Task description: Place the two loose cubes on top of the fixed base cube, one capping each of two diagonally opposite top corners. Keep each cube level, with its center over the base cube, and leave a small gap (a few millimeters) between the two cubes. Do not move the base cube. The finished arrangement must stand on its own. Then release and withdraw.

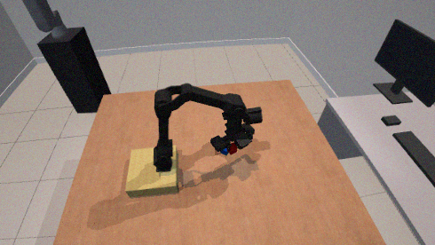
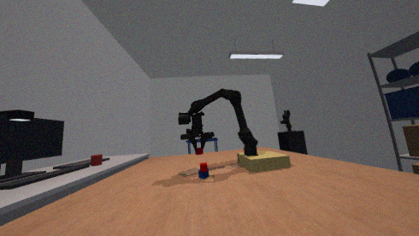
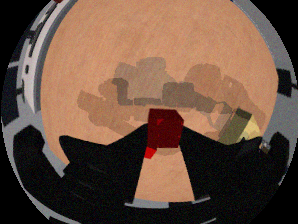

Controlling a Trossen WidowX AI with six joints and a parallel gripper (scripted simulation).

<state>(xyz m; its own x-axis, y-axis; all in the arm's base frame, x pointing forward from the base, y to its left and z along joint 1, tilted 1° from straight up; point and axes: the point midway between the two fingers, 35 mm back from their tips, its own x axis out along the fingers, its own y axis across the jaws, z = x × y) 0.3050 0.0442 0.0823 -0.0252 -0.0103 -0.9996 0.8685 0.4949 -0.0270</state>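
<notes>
Now: the blue cube 20 mm behind my gripper tip, 70 mm to the left of it and 100 mm below it.
</notes>
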